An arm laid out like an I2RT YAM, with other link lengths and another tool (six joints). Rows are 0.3 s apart.
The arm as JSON. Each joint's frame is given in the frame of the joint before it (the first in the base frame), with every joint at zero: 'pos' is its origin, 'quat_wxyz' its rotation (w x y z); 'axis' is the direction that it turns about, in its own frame. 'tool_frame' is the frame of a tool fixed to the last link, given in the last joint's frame.
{
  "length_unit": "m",
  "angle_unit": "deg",
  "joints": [
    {
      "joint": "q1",
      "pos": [
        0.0,
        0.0,
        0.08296
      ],
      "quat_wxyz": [
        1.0,
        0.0,
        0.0,
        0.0
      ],
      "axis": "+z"
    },
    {
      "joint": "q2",
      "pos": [
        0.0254,
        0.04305,
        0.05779
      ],
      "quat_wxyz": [
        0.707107,
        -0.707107,
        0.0,
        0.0
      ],
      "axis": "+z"
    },
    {
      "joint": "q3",
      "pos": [
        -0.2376,
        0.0,
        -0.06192
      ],
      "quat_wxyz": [
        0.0,
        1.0,
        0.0,
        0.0
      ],
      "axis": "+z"
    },
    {
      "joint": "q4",
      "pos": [
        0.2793,
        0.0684,
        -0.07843
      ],
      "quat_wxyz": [
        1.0,
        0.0,
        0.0,
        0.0
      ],
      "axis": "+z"
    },
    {
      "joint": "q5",
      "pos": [
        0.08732,
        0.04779,
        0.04
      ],
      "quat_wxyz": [
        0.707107,
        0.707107,
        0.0,
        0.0
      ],
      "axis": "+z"
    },
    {
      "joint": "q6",
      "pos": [
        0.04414,
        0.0,
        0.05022
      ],
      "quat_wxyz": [
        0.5,
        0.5,
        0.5,
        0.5
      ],
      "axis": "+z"
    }
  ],
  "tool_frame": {
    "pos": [
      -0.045,
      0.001,
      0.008
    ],
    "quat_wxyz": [
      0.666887,
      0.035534,
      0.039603,
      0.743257
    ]
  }
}
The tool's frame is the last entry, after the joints.
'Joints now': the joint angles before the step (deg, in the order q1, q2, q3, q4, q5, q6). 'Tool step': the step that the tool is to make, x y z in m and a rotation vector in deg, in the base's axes. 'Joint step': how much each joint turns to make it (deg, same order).
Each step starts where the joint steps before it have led.
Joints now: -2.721, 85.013, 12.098, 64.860, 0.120, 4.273
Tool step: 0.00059, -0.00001, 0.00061, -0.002, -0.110, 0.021
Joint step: 0.000, -0.001, 0.132, -0.023, -0.022, 0.000
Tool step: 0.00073, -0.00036, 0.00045, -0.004, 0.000, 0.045
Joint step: -0.087, 0.000, 0.175, -0.175, -0.131, -0.022
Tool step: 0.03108, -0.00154, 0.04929, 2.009, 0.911, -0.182
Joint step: -0.002, -8.743, 8.741, -18.490, -0.110, 1.967
